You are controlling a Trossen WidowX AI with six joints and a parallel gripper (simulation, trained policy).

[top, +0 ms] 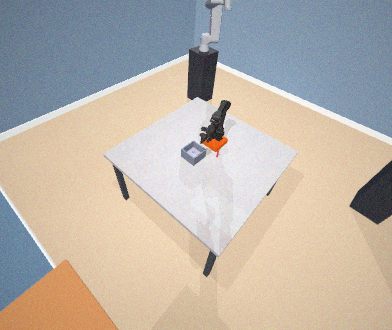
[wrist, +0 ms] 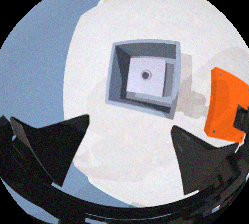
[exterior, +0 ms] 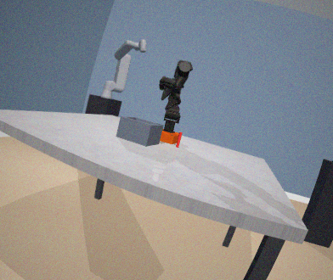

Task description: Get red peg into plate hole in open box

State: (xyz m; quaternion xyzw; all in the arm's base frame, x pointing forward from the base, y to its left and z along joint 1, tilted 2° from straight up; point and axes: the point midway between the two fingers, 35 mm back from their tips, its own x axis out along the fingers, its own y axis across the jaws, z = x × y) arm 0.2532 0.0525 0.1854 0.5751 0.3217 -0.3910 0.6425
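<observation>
Right now the red peg is 16 cm below my gripper tip, 12 cm behind it and 8 cm to the left of it. From my gripper tip the other things lie so: grey box: 17 cm below, 7 cm to the right, 4 cm ahead.
</observation>
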